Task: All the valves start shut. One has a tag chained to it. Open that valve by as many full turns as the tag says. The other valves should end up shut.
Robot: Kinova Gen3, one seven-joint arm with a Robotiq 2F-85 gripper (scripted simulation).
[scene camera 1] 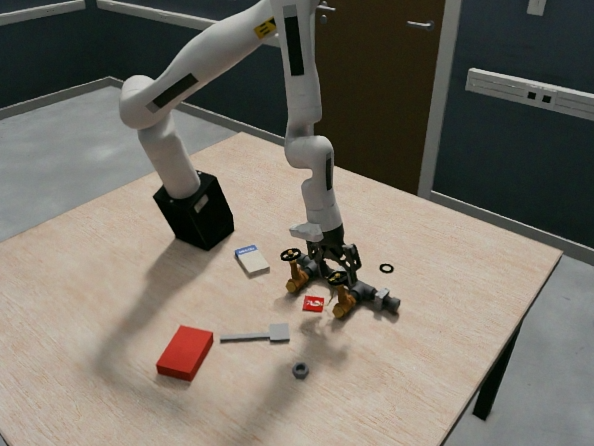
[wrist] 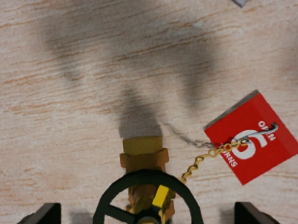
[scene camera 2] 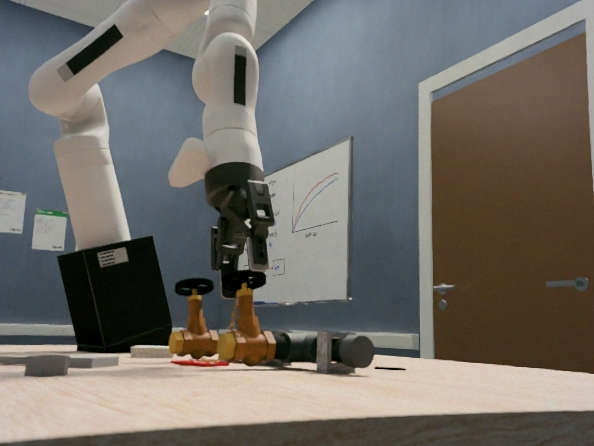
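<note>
Looking at the pictures, I find a red block and a grey t-shaped tool, and my gripper is there with them. Scene camera 1 shows my gripper too.
</note>
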